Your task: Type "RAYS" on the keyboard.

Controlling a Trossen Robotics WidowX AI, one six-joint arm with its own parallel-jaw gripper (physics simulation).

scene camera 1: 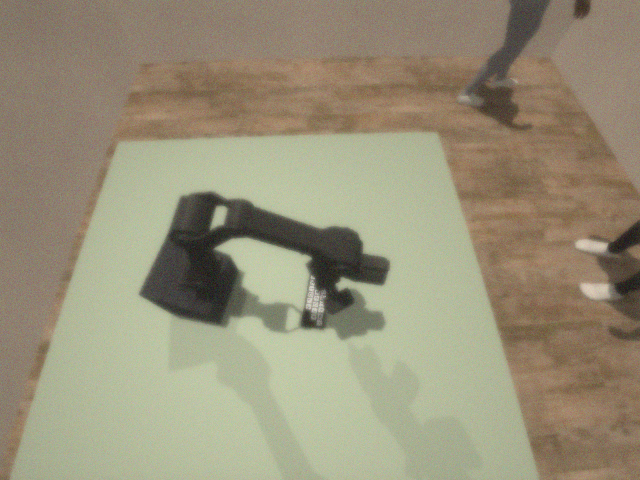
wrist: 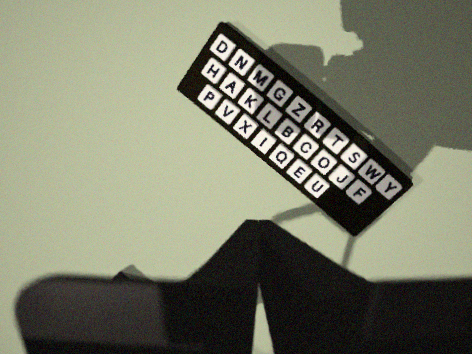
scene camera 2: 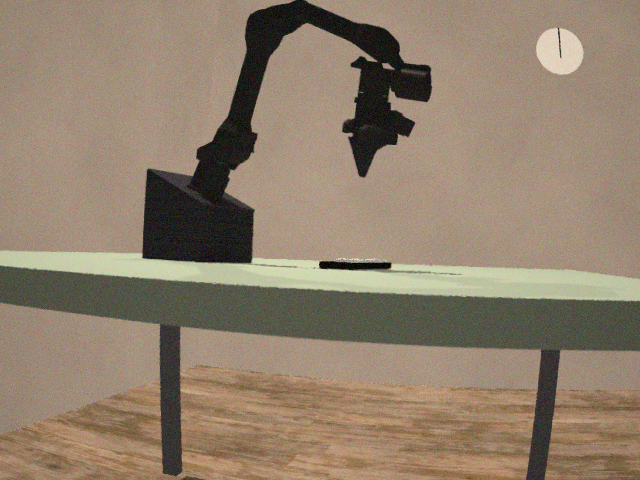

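Where they show: gripper, between the fingertips: (wrist: 256,232) (scene camera 2: 361,176); arm's base, origin of its link: (scene camera 1: 192,277) (scene camera 2: 204,191).
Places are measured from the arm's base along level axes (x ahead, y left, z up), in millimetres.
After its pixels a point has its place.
Note:
A small black keyboard (scene camera 1: 311,316) {x 285, y -143, z -124 mm} (scene camera 2: 355,265) {x 312, y -180, z -134 mm} (wrist: 350,214) {x 268, y -148, z -130 mm} with white letter keys lies flat on the table, slanted in the wrist view. Its R key (wrist: 317,125) {x 330, y -97, z -124 mm}, S key (wrist: 353,156) {x 317, y -131, z -124 mm} and Y key (wrist: 389,187) {x 303, y -166, z -124 mm} are in the row D N M G Z R T S W Y. Its A key (wrist: 230,86) {x 339, y -25, z -124 mm} is in the row H A K L B C O J F, between H and K. My gripper (scene camera 2: 362,174) {x 318, y -84, z 28 mm} (wrist: 256,232) {x 318, y -84, z 28 mm} is shut and empty, pointing down high above the keyboard. In the wrist view the fingertips show beside the long edge by P to U. The arm hides part of the keyboard in scene camera 1.
The arm's dark base block (scene camera 1: 188,281) {x 14, y -41, z 73 mm} (scene camera 2: 197,222) {x 15, y -97, z -68 mm} stands on the pale green table (scene camera 1: 155,170) {x -163, y 535, z -142 mm} (scene camera 2: 310,312) {x 274, y -717, z -161 mm}. Shadows of the arm fall around the keyboard. One person's legs (scene camera 1: 516,36) show behind the table, and white shoes (scene camera 1: 597,246) show at the right.

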